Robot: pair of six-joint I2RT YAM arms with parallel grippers.
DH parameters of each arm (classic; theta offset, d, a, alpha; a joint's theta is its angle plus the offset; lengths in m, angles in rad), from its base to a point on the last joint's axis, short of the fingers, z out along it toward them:
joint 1: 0 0.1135 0.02 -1.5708
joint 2: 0 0 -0.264 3.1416
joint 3: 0.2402 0 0.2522 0
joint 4: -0.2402 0 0.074 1.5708
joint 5: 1.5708 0 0 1.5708
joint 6: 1.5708 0.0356 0 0
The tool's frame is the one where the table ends.
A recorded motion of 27 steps. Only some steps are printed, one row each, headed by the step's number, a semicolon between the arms.
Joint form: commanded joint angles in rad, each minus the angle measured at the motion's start. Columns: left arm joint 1, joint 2, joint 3, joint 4, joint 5, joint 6; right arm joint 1, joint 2, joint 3, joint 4, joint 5, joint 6.
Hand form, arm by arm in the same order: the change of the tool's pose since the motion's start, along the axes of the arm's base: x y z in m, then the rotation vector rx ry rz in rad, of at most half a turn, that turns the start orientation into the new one. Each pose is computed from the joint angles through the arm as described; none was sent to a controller.
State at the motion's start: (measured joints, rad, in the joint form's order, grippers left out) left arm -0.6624 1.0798 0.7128 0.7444 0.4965 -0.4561; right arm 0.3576 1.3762 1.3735 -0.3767 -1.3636 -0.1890
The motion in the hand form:
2: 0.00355 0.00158 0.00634 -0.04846 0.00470 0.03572; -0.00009 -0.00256 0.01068 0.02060 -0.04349 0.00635
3: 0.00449 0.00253 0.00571 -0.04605 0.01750 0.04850; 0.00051 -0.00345 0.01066 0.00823 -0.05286 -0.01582
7: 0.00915 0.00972 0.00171 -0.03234 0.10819 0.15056; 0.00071 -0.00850 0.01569 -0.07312 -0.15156 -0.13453
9: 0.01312 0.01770 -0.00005 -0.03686 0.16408 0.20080; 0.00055 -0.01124 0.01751 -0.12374 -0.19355 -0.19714
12: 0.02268 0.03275 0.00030 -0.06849 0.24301 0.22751; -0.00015 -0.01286 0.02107 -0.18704 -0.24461 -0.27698
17: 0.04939 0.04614 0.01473 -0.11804 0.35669 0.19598; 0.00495 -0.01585 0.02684 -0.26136 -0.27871 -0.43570
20: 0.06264 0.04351 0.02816 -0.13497 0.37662 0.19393; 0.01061 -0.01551 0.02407 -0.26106 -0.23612 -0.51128
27: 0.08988 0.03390 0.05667 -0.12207 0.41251 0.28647; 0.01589 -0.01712 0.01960 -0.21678 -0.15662 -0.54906
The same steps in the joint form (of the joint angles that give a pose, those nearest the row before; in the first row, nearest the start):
2: 0.0087 0.0113 0.0144 0.0370 -0.0409 -0.0310; -0.0086 -0.0002 0.0298 0.0118 -0.0155 -0.0062
3: 0.0128 0.0088 0.0145 0.0238 -0.0510 -0.0336; -0.0116 0.0028 0.0420 -0.0251 0.0077 -0.0393
7: 0.0359 -0.0152 0.0149 -0.0766 -0.1391 -0.0498; -0.0233 0.0120 0.1147 -0.2019 0.1520 -0.2255
9: 0.0682 -0.0300 0.0133 -0.1217 -0.1671 -0.0817; -0.0283 0.0117 0.1383 -0.2589 0.2328 -0.2864
12: 0.1454 -0.0349 0.0191 -0.1479 -0.1408 -0.1693; -0.0264 0.0079 0.1619 -0.2989 0.3427 -0.3323
17: 0.2542 0.0391 0.1179 -0.1782 -0.0390 -0.3211; -0.0292 0.0063 0.1812 -0.2788 0.5166 -0.3053
20: 0.2651 0.0931 0.2003 -0.2029 -0.0354 -0.3507; -0.0295 0.0059 0.1563 -0.2132 0.5745 -0.2190
27: 0.2615 0.2009 0.4079 -0.3656 -0.1204 -0.3199; -0.0409 0.0013 0.1135 -0.1231 0.5678 -0.0969

